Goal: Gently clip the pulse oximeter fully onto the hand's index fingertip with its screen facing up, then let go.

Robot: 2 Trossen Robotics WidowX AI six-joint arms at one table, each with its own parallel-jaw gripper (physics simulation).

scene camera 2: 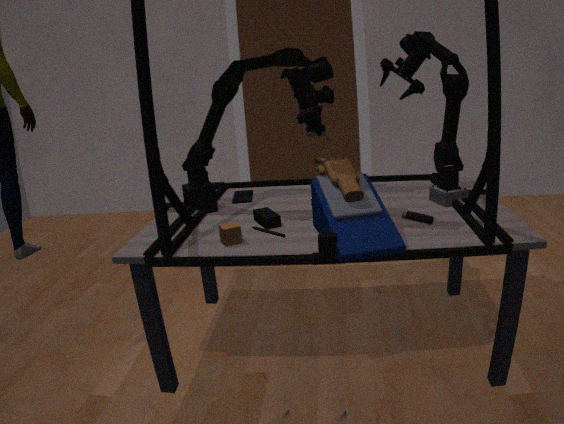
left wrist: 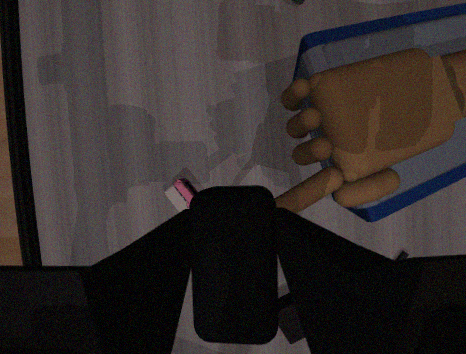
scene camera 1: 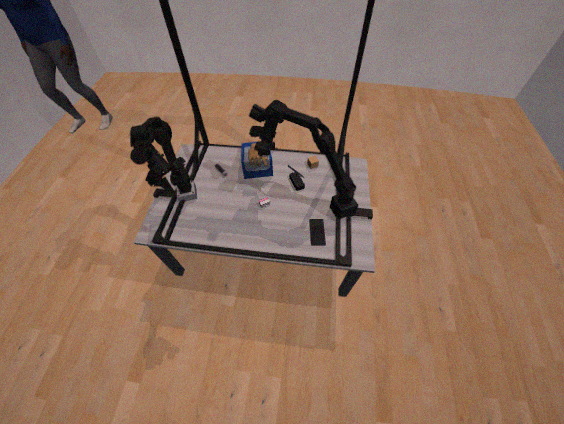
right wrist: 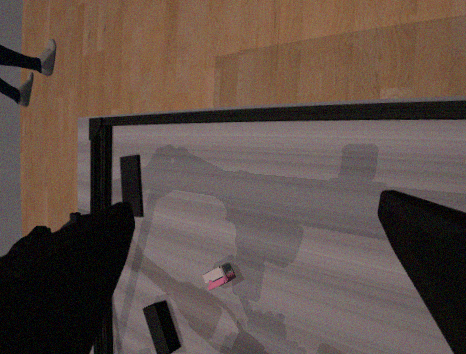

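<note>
A tan model hand lies on a blue wedge stand. Its index finger sticks out past the stand's edge. My left gripper hangs above the hand. It is shut on a black rounded block, the pulse oximeter. In the left wrist view the index fingertip points at the block's upper right corner; I cannot tell whether they touch. My right gripper is open, empty and raised high at its side of the table.
A small white and pink item lies mid-table. A black box, a pen, a wooden cube, a black cylinder and a flat black plate lie around.
</note>
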